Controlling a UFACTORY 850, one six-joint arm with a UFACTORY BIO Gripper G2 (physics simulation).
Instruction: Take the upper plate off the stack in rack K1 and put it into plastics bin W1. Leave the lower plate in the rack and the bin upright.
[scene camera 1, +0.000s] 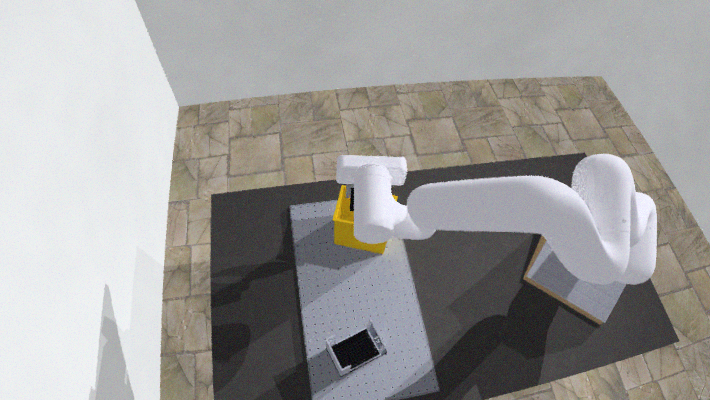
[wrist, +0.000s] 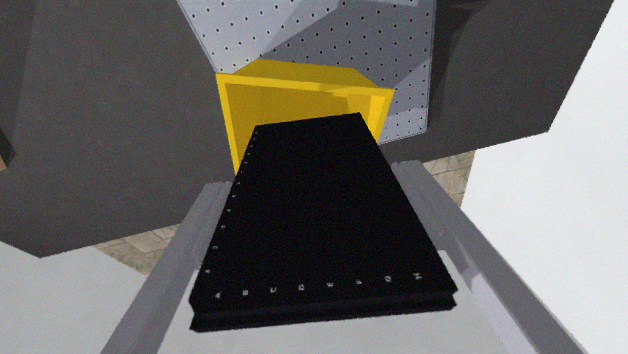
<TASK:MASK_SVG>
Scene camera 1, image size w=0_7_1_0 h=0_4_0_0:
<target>gripper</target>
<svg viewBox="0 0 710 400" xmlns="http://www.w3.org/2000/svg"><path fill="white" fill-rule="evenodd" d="M337 158L336 181L339 184L346 184L346 198L349 198L349 195L351 198L351 188L354 188L354 174L363 167L378 166L386 169L390 177L393 177L391 187L392 185L403 185L406 179L406 160L403 157L340 155Z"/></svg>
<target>yellow plastics bin W1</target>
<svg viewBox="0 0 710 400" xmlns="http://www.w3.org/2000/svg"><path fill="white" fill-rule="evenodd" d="M342 185L332 220L334 221L334 244L383 254L387 241L378 244L368 244L360 242L354 237L354 211L350 211L350 195L349 198L346 198L346 185Z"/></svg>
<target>black plate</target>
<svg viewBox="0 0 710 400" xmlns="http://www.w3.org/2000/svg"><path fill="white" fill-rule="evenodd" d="M366 329L331 346L342 369L351 365L351 370L380 354Z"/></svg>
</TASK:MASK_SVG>
